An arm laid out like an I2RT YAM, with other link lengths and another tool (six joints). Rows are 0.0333 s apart.
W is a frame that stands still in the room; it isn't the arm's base.
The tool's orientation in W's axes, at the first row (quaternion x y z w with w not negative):
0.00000, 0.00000, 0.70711, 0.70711
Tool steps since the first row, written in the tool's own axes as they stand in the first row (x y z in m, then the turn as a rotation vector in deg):
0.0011, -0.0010, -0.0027, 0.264, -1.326, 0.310
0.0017, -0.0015, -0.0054, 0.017, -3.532, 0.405
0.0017, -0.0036, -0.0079, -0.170, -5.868, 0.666
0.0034, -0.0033, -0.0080, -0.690, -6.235, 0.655
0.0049, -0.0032, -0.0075, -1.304, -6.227, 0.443
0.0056, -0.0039, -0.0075, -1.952, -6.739, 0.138
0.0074, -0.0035, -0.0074, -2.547, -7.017, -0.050
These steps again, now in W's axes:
0.0010, 0.0011, -0.0027, 1.326, 0.264, 0.310
0.0015, 0.0017, -0.0054, 3.532, 0.017, 0.405
0.0036, 0.0017, -0.0079, 5.868, -0.170, 0.666
0.0033, 0.0034, -0.0080, 6.235, -0.690, 0.655
0.0032, 0.0049, -0.0075, 6.227, -1.304, 0.443
0.0039, 0.0056, -0.0075, 6.739, -1.952, 0.138
0.0035, 0.0074, -0.0074, 7.017, -2.547, -0.050

